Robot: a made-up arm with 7 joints. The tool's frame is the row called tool. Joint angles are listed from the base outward.
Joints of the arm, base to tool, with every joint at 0 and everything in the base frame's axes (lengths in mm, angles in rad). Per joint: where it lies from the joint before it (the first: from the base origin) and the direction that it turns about. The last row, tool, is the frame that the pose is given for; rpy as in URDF.
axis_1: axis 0.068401 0.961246 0.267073 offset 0 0 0
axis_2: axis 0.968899 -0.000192 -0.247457 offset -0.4 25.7 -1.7
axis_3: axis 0.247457 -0.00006 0.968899 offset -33 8.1 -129.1
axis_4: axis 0.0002 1 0.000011 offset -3.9 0 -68.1
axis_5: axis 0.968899 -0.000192 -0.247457 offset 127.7 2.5 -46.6
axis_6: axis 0.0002 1 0.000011 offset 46.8 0 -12
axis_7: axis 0.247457 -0.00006 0.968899 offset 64.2 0 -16.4
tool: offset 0 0 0 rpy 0 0.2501 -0.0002
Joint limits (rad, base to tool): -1.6..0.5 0..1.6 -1.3..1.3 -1.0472..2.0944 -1.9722..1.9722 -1.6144..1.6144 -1.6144..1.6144
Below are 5 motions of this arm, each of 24 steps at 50 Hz.
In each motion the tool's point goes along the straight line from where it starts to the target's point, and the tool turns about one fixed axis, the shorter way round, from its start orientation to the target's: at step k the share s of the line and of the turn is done. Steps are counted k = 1, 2, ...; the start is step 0. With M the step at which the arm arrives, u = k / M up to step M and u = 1 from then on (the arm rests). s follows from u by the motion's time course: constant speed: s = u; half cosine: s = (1 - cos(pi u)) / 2; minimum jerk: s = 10 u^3 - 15 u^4 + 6 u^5.
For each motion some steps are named. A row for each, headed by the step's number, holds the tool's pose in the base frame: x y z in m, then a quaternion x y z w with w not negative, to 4 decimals.
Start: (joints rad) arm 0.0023 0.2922 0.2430 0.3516 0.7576 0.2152 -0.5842
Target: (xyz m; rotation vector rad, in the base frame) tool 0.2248 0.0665 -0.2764 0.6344 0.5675 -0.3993
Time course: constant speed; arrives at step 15
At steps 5, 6, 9, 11, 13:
5: 0.1764 0.1479 -0.3073 0.3315 0.4339 -0.1736 0.8196
6: 0.1812 0.1397 -0.3042 0.3294 0.4184 -0.1757 0.8280
9: 0.1958 0.1153 -0.2949 0.3224 0.3711 -0.1818 0.8516
11: 0.2054 0.0991 -0.2888 0.3172 0.3389 -0.1856 0.8661
13: 0.2151 0.0828 -0.2826 0.3116 0.3064 -0.1891 0.8794

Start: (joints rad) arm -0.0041 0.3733 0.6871 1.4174 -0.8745 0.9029 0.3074
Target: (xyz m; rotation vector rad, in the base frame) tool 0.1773 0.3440 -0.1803 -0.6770 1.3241 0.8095
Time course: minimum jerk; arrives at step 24
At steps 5, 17, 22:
5: -0.0593 0.1751 -0.3882 -0.4394 0.7118 0.4538 0.3072
17: 0.1388 0.3165 -0.2141 -0.3265 0.6139 0.3784 0.6110
22: 0.1760 0.3431 -0.1814 -0.3004 0.5867 0.3588 0.6609

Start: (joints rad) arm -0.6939 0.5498 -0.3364 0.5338 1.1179 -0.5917 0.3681
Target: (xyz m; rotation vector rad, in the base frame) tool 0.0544 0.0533 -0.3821 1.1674 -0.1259 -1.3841
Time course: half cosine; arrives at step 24
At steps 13, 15, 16, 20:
13: 0.1731 0.0546 -0.3087 0.5890 -0.1680 -0.4535 0.6475
15: 0.1387 0.0542 -0.3300 0.5676 -0.1356 -0.4985 0.6411
16: 0.1227 0.0541 -0.3399 0.5569 -0.1204 -0.5189 0.6373
20: 0.0727 0.0535 -0.3708 0.5210 -0.0724 -0.5797 0.6223

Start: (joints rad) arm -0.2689 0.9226 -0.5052 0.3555 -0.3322 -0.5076 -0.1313
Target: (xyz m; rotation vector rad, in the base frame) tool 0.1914 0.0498 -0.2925 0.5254 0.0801 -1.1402
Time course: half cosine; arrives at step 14
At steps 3, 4, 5, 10, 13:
3: 0.2308 0.1487 -0.2480 0.2771 0.0501 -0.3003 0.9113
4: 0.2273 0.1399 -0.2520 0.2751 0.0491 -0.3221 0.9045
5: 0.2231 0.1294 -0.2567 0.2724 0.0478 -0.3479 0.8958
10: 0.1997 0.0707 -0.2831 0.2538 0.0404 -0.4865 0.8350
13: 0.1920 0.0512 -0.2919 0.2463 0.0377 -0.5302 0.8105

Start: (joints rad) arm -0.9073 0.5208 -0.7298 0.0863 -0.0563 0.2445 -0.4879
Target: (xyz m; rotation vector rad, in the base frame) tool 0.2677 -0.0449 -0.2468 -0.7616 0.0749 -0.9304
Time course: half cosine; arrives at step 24
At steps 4, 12, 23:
4: 0.3221 -0.0618 -0.1391 0.3214 0.0204 -0.5168 0.7932
12: 0.2969 -0.0540 -0.1891 0.0053 0.0290 -0.5107 0.8593
23: 0.2679 -0.0450 -0.2463 -0.3552 0.0352 -0.4385 0.8248

